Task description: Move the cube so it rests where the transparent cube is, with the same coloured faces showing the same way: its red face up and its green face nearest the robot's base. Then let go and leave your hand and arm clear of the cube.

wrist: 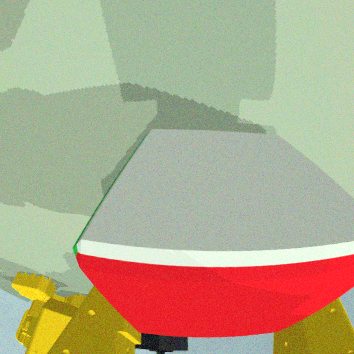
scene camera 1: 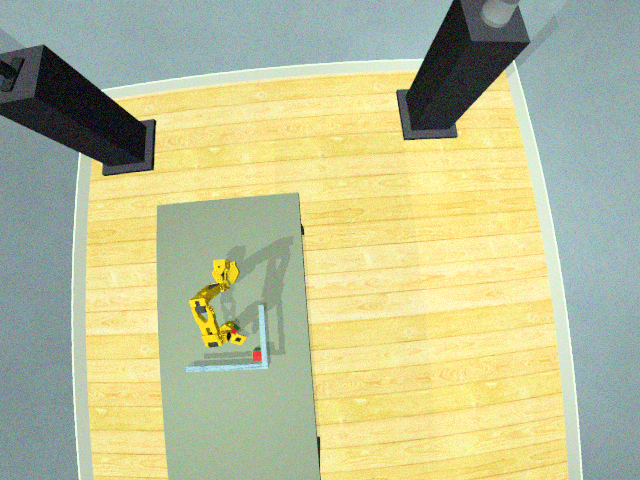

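Where they show: hand at its tool point: [wrist: 151,235] [scene camera 1: 232,322]; arm's base at its link origin: [wrist: 64,289] [scene camera 1: 227,277].
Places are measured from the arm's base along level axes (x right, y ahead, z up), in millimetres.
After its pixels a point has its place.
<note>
The solid cube [scene camera 1: 234,329] @[y 205, x -36, z 40 mm] [wrist: 215,192] is between the two jaws of my yellow gripper [scene camera 1: 234,332] @[y 183, x -18, z 9 mm] [wrist: 210,300], which is shut on it. In the wrist view its grey-white face is at the top, its red face is turned to the camera, and a thin green edge shows at the left. The cube hides the jaw tips there. In the scene view red and green parts of it show; its height above the table is hard to tell. The transparent cube [scene camera 1: 257,355] @[y 310, x -121, z 40 mm] shows red on top and a dark green edge towards the base, in the corner of the pale blue walls.
Two pale blue walls [scene camera 1: 262,330] @[y 210, x -153, z 60 mm] [scene camera 1: 227,368] @[y 346, x -7, z 60 mm] meet in an L beyond the gripper, along the right and the near side. The robot's base [scene camera 1: 222,271] @[y -25, x -12, z 70 mm] stands on the grey-green table [scene camera 1: 227,222] @[y -232, x -10, z 0 mm]. Arm shadows cross the table. Two black pillars [scene camera 1: 442,82] [scene camera 1: 93,113] stand off the table.
</note>
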